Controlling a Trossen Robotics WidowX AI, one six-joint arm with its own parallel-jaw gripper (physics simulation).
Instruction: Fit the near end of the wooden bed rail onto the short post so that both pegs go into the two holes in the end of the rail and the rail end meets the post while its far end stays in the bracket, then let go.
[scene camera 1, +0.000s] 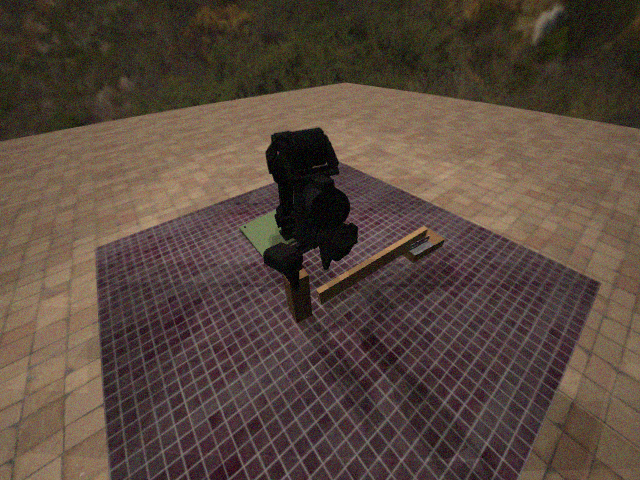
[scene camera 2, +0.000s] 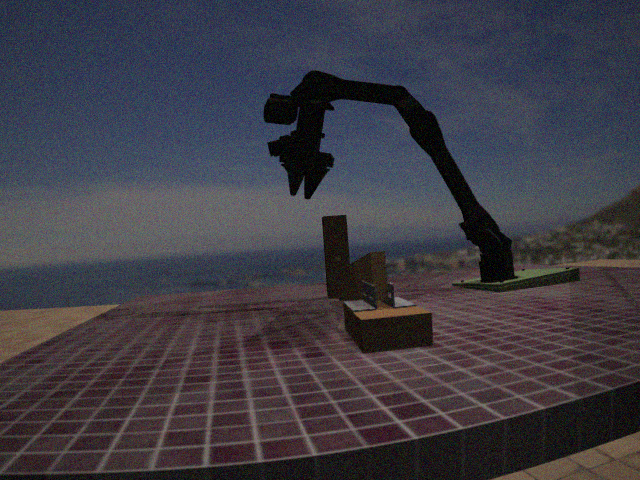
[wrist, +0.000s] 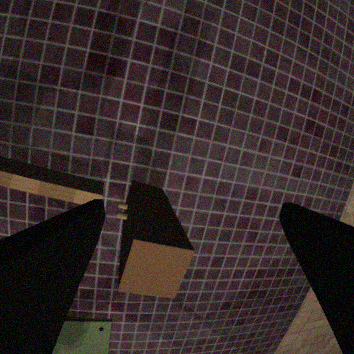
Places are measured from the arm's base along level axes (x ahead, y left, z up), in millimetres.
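Pixels of known places: gripper, fingertip midpoint: (scene camera 1: 311, 278) (scene camera 2: 299, 197) (wrist: 194, 209); arm's base at its link origin: (scene camera 1: 289, 233) (scene camera 2: 499, 280).
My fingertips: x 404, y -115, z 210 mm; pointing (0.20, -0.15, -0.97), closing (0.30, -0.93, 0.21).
Observation:
For each thing: its middle in the pictures, then the offset to it from my fingertips. "spot": a spot on its surface instead. Level surfaces: height alone.
- wooden bed rail at the middle of its body: (scene camera 2: 355, 282) (scene camera 1: 376, 262) dx -74, dy +273, dz -175 mm
- short post at a spot on its surface: (wrist: 156, 269) spot: dx -71, dy -9, dz -46 mm
- wooden block at the middle of its body: (scene camera 2: 383, 322) (scene camera 1: 420, 244) dx -74, dy +496, dz -208 mm
- purple tiled surface at its surface level: dz -226 mm
The wooden bed rail (scene camera 1: 372, 263) (scene camera 2: 369, 271) (wrist: 50, 190) lies low; its far end stands between the upright plates of the metal bracket (scene camera 1: 422, 249) (scene camera 2: 369, 295). Its near end is apart from the short post (scene camera 1: 299, 303) (scene camera 2: 334, 258) (wrist: 156, 269), with a small gap. The post stands upright. Two pegs (wrist: 122, 211) stick out of its side towards the rail in the wrist view. The holes in the rail end do not show. My gripper (scene camera 1: 310, 275) (scene camera 2: 300, 196) (wrist: 194, 209) is open and empty, above the post; the post shows between the fingers in the wrist view.
The bracket sits on a wooden block (scene camera 1: 437, 240) (scene camera 2: 392, 330). A green base plate (scene camera 1: 258, 233) (scene camera 2: 547, 277) (wrist: 90, 336) lies under the arm's foot. All stand on a purple tiled surface (scene camera 1: 310, 392) (scene camera 2: 232, 392) (wrist: 200, 125), with paving beyond its edges.

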